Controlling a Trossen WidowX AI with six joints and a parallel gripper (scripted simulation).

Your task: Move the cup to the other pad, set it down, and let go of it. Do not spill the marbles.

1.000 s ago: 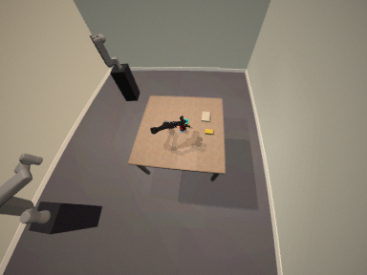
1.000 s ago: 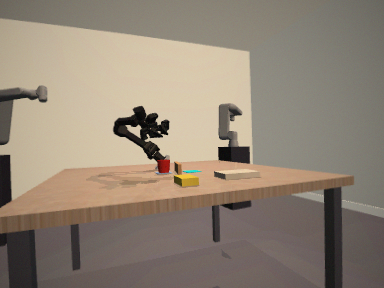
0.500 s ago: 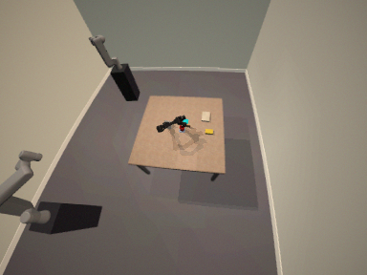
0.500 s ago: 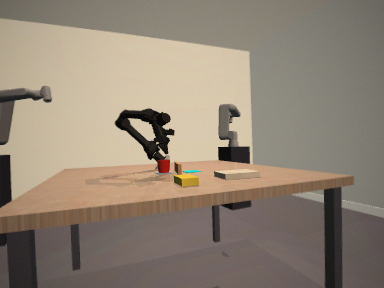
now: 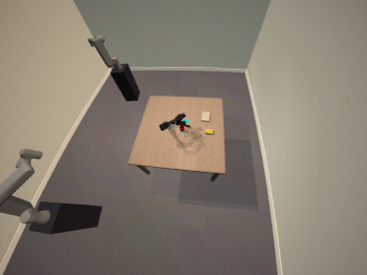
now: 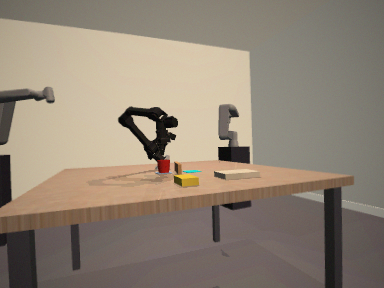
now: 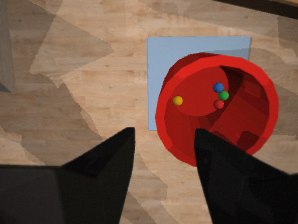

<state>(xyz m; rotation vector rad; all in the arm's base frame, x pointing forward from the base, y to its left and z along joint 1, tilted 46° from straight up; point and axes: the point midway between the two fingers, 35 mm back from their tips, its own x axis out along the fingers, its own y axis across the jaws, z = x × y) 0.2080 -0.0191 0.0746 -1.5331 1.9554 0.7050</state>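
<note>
My gripper tip is 60 mm above the cup, 30 mm short of it and 10 mm to the left of it. From my gripper tip the other things lie so: flat beige block 390 mm ahead, 230 mm to the left, 90 mm below; teal pad 150 mm to the left, 110 mm below, 80 mm ahead; brown block 80 mm below, 70 mm to the left, 50 mm ahead.
</note>
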